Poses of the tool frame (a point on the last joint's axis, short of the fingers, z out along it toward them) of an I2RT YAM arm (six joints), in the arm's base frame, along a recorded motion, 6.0 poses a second.
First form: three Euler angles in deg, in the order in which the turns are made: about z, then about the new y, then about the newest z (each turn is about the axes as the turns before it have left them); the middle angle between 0 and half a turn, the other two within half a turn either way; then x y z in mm.
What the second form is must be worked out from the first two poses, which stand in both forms.
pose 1, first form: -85.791 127.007 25.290 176.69 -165.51 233.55
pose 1, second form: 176.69 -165.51 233.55 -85.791 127.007 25.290
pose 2, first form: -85.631 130.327 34.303 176.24 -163.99 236.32
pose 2, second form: 176.24 -163.99 236.32 -85.631 130.327 34.303
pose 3, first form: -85.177 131.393 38.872 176.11 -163.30 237.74
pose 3, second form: 176.11 -163.30 237.74 -85.177 131.393 38.872
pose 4, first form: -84.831 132.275 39.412 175.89 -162.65 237.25
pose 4, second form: 175.89 -162.65 237.25 -84.831 132.275 39.412
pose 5, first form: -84.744 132.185 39.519 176.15 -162.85 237.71
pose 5, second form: 176.15 -162.85 237.71 -84.744 132.185 39.519
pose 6, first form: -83.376 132.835 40.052 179.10 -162.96 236.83
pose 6, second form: 179.10 -162.96 236.83 -83.376 132.835 40.052
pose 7, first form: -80.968 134.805 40.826 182.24 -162.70 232.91
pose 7, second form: 182.24 -162.70 232.91 -80.968 134.805 40.826
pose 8, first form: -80.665 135.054 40.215 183.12 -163.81 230.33
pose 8, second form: 183.12 -163.81 230.33 -80.665 135.054 40.215
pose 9, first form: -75.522 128.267 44.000 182.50 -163.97 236.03
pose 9, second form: 182.50 -163.97 236.03 -75.522 128.267 44.000
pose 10, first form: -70.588 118.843 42.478 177.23 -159.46 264.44
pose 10, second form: 177.23 -159.46 264.44 -70.588 118.843 42.478
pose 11, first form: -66.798 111.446 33.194 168.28 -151.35 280.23
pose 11, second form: 168.28 -151.35 280.23 -66.798 111.446 33.194
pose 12, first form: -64.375 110.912 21.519 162.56 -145.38 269.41
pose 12, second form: 162.56 -145.38 269.41 -64.375 110.912 21.519
